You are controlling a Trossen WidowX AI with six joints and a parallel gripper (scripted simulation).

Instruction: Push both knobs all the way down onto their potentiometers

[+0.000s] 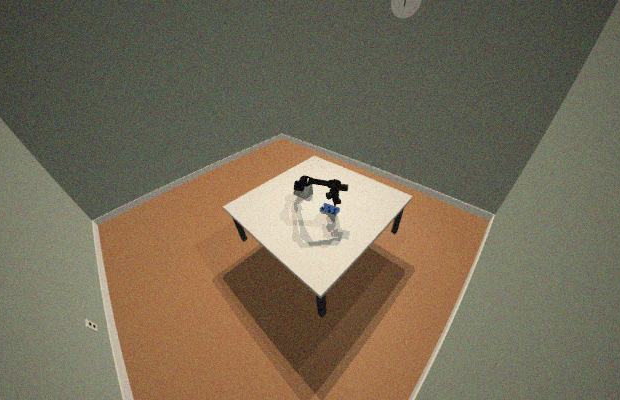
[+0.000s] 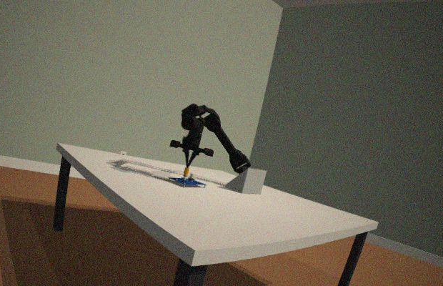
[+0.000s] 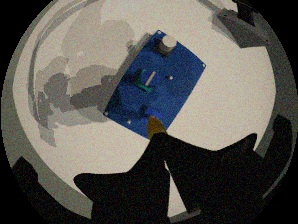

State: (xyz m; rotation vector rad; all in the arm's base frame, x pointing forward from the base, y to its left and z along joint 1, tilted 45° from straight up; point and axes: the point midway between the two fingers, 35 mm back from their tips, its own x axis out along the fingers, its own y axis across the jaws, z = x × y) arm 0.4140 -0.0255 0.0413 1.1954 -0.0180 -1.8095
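My gripper tip is 10 mm above the yellow knob.
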